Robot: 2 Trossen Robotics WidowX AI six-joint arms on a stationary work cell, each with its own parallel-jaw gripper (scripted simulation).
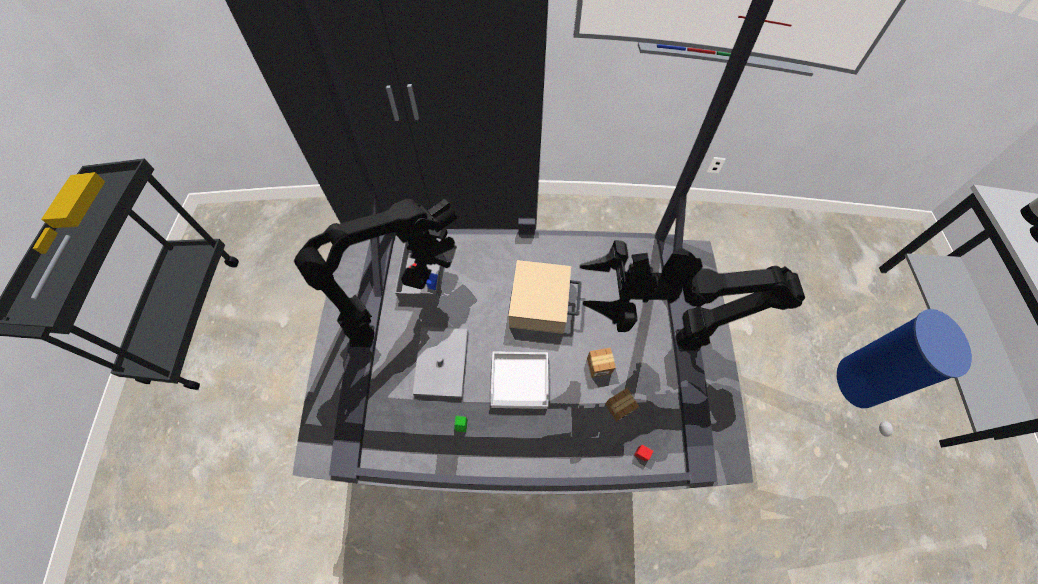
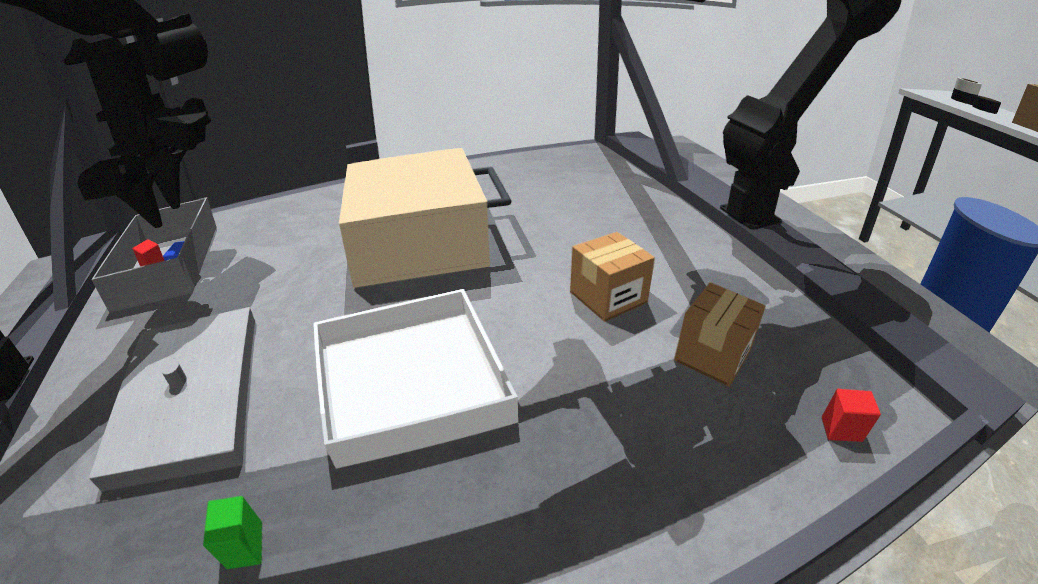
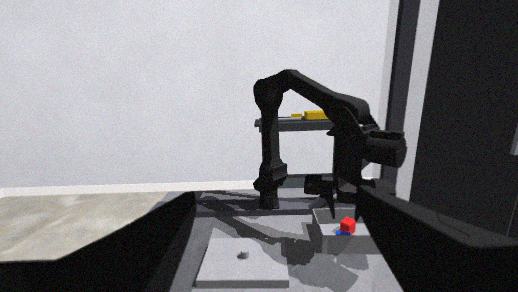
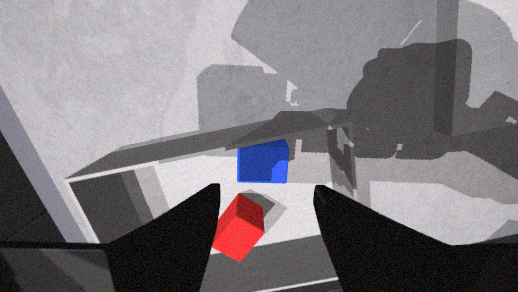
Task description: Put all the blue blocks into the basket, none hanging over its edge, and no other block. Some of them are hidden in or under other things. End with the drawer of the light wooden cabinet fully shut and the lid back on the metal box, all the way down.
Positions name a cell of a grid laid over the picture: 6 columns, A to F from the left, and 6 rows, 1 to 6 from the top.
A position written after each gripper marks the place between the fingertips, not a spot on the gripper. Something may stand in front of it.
Labels:
left gripper: image 1 D3; image 3 D5; not seen in image 2 (out of frame); not seen in image 4 (out of frame)
right gripper: image 1 C3; image 2 A3; image 3 D5; image 4 D4
light wooden cabinet: image 1 D4; image 2 C3; not seen in image 3 (out of frame); not seen in image 4 (out of frame)

